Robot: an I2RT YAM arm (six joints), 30 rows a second.
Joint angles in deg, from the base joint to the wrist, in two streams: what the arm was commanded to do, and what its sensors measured. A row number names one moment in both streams.
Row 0, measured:
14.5 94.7 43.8 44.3 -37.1 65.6
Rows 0 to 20, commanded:
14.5 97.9 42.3 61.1 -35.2 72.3
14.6 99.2 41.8 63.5 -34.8 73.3
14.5 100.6 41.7 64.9 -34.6 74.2
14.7 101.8 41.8 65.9 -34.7 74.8
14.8 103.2 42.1 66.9 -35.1 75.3
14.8 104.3 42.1 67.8 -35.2 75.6
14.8 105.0 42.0 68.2 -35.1 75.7
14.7 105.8 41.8 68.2 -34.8 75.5
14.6 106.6 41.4 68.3 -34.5 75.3
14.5 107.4 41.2 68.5 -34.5 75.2
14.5 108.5 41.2 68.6 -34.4 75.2
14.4 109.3 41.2 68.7 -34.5 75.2
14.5 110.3 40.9 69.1 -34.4 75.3
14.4 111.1 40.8 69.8 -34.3 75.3
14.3 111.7 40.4 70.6 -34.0 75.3
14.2 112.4 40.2 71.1 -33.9 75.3
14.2 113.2 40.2 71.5 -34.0 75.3
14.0 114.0 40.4 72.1 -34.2 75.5
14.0 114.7 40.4 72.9 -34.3 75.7
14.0 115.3 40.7 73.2 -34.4 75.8
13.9 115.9 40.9 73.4 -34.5 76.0
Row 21, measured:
14.0 114.7 40.3 67.1 -34.3 74.9
